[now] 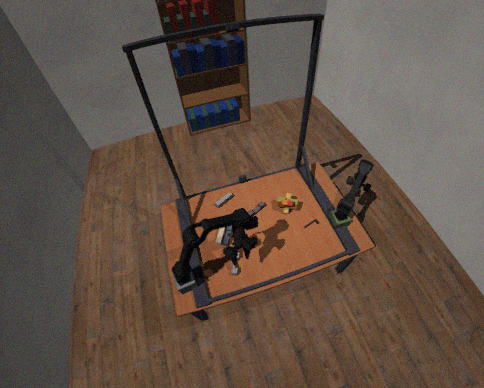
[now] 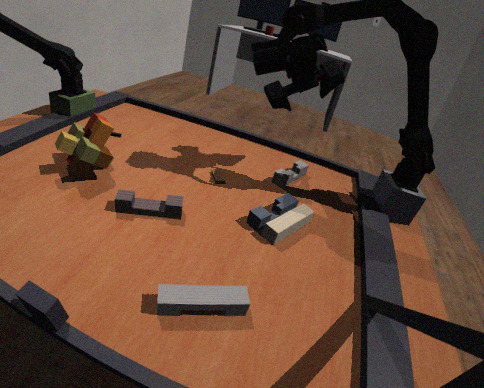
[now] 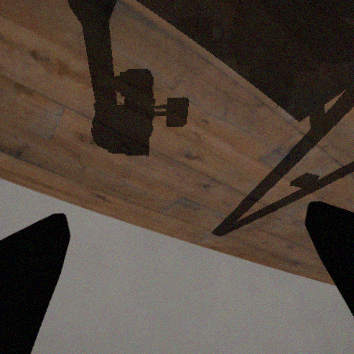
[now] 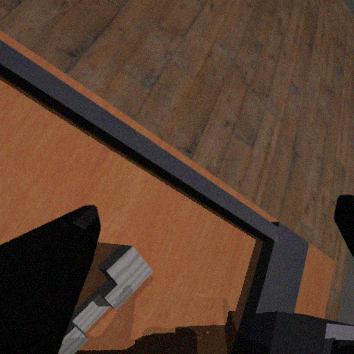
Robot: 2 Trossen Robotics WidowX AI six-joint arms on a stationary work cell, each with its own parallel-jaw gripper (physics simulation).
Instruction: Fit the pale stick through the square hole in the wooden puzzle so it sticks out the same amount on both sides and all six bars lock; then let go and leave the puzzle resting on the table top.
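Frame: origin at the left arm's base, x right, y ahead, z up, level; millimetres.
Seen in the pictures: left gripper, fingertip midpoint: (image 3: 189, 219); right gripper, fingertip midpoint: (image 1: 241, 262) (image 2: 305, 103) (image 4: 217, 212); left arm's base, origin of the base link: (image 1: 341, 215) (image 2: 72, 92); right arm's base, origin of the base link: (image 1: 183, 278) (image 2: 404, 183).
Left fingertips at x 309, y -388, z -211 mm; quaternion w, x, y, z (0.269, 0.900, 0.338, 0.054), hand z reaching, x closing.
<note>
Offsets run from my left fingertips to a thing's middle. "*": to the spot under its first point.
The wooden puzzle (image 1: 288, 203) (image 2: 89, 150), a cluster of crossed green, yellow and orange-red bars, rests tilted on the table; its square hole cannot be made out. The pale cream stick @[dx -200, dy +1127, dz +155 mm] (image 1: 220, 235) (image 2: 291, 224) lies apart from it, against a blue-grey notched bar @[dx -218, dy +1088, dz +155 mm] (image 2: 259, 218). My right gripper (image 2: 306, 91) (image 4: 217, 212) is open and empty, high above the table. My left gripper (image 3: 189, 219) is open and empty, out beyond the table's edge, facing wall and floor. Neither gripper touches the puzzle or the stick.
A dark grey notched bar @[dx -81, dy +874, dz +155 mm] (image 1: 258, 208) (image 2: 148, 204), a long light grey bar @[dx +51, dy +1061, dz +155 mm] (image 1: 224, 200) (image 2: 203, 299) and a light grey notched piece @[dx -407, dy +1081, dz +155 mm] (image 2: 291, 173) (image 4: 117, 282) lie loose. A thin bent black tool @[dx -284, dy +566, dz +143 mm] (image 1: 311, 223) lies near the puzzle. A dark raised rail @[* dx -572, dy +981, dz +157 mm] (image 1: 260, 287) (image 4: 150, 150) borders the table.
</note>
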